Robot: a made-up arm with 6 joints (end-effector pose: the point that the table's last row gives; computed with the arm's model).
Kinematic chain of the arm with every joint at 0, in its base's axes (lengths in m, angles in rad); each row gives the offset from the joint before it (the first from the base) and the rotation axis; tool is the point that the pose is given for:
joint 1: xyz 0 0 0.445 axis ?
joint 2: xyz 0 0 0 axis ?
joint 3: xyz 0 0 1.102 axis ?
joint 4: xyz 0 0 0 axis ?
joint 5: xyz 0.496 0 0 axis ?
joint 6: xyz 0 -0.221 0 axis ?
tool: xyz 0 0 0
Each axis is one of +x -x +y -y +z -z.
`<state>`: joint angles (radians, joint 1 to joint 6).
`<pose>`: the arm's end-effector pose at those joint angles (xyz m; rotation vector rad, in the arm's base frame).
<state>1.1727 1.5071 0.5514 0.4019 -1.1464 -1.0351</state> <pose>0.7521 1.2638 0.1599 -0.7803 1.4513 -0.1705</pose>
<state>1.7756 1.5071 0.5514 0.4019 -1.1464 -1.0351</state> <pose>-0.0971 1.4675 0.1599 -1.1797 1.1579 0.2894</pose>
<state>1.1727 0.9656 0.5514 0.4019 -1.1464 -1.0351</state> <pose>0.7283 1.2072 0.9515 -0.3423 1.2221 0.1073</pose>
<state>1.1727 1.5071 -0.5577 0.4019 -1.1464 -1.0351</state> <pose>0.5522 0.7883 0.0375 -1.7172 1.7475 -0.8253</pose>
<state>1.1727 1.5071 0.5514 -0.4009 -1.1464 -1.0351</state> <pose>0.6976 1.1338 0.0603 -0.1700 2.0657 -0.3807</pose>
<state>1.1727 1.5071 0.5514 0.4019 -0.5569 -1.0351</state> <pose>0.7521 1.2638 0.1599 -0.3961 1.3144 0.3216</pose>
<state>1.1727 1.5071 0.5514 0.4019 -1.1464 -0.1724</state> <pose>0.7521 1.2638 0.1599 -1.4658 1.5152 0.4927</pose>
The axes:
joint 1: +z
joint 2: +y
joint 3: -y
joint 4: -x
joint 5: -y
joint 6: -x

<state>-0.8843 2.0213 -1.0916 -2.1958 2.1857 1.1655</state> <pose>0.4113 -0.2979 0.1301 1.7551 -2.0830 0.4989</pose>
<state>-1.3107 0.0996 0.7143 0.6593 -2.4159 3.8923</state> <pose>-0.0565 -0.4669 1.9382 -1.0855 0.9307 2.0680</pose>
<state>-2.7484 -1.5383 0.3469 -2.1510 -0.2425 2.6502</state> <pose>1.0431 0.3015 1.0097 2.6042 -0.1334 1.5611</pose>
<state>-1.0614 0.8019 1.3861 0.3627 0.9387 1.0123</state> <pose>0.3865 -1.1156 1.5502 -1.9538 -0.7181 -1.4033</pose>
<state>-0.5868 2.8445 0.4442 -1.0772 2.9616 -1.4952</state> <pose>-0.2034 0.0095 -0.8001 0.2484 -0.7930 -0.5646</pose>
